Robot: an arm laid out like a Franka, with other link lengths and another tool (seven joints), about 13 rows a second.
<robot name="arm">
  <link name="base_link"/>
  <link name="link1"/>
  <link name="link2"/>
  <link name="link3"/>
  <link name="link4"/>
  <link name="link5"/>
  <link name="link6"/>
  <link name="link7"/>
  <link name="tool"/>
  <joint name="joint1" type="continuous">
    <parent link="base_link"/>
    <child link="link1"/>
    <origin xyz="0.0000 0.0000 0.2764" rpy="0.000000 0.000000 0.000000"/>
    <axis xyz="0 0 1"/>
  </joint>
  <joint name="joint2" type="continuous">
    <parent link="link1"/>
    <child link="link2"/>
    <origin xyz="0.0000 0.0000 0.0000" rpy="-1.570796 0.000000 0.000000"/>
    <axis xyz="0 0 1"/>
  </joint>
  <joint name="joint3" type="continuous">
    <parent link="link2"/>
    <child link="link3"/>
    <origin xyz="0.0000 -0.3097 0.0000" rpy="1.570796 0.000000 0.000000"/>
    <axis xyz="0 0 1"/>
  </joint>
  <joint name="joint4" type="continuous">
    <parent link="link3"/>
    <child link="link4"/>
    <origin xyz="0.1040 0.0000 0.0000" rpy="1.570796 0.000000 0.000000"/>
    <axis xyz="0 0 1"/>
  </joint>
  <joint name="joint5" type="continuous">
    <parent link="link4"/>
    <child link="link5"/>
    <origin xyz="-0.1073 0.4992 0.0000" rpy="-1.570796 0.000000 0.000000"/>
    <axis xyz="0 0 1"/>
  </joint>
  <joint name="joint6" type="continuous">
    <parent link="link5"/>
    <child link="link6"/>
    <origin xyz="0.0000 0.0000 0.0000" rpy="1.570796 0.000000 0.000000"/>
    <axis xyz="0 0 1"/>
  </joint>
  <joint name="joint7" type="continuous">
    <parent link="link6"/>
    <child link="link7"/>
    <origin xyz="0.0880 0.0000 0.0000" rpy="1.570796 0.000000 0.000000"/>
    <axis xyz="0 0 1"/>
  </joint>
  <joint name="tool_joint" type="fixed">
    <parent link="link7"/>
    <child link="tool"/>
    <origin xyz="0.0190 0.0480 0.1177" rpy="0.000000 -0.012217 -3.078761"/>
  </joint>
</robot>
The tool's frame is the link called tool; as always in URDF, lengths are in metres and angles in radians. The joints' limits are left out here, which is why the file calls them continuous.
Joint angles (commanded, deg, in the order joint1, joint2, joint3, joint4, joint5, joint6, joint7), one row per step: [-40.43 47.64 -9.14 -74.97 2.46 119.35 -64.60]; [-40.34 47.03 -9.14 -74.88 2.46 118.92 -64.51]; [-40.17 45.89 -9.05 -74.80 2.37 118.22 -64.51]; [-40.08 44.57 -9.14 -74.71 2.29 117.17 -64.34]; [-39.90 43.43 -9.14 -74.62 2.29 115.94 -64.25]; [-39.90 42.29 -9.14 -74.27 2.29 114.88 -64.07]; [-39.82 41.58 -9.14 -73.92 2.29 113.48 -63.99]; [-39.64 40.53 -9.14 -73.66 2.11 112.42 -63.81]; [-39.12 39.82 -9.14 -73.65 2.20 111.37 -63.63]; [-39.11 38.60 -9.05 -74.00 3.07 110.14 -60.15]
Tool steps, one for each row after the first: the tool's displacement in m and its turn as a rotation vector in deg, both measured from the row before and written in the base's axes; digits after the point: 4 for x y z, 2 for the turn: [0.0020 0.0002 0.0096 -0.15 -0.24 -0.02]; [0.0043 0.0015 0.0171 -0.28 -0.44 0.23]; [0.0011 -0.0006 0.0195 -0.25 -0.28 -0.17]; [0.0022 0.0020 0.0161 0.10 -0.11 0.01]; [0.0010 -0.0006 0.0194 -0.22 -0.41 -0.22]; [0.0008 0.0014 0.0118 0.32 0.15 -0.06]; [0.0020 0.0020 0.0170 -0.20 -0.15 0.03]; [0.0049 0.0067 0.0089 0.35 0.09 0.23]; [-0.0034 0.0017 0.0124 0.73 -0.56 -3.83]
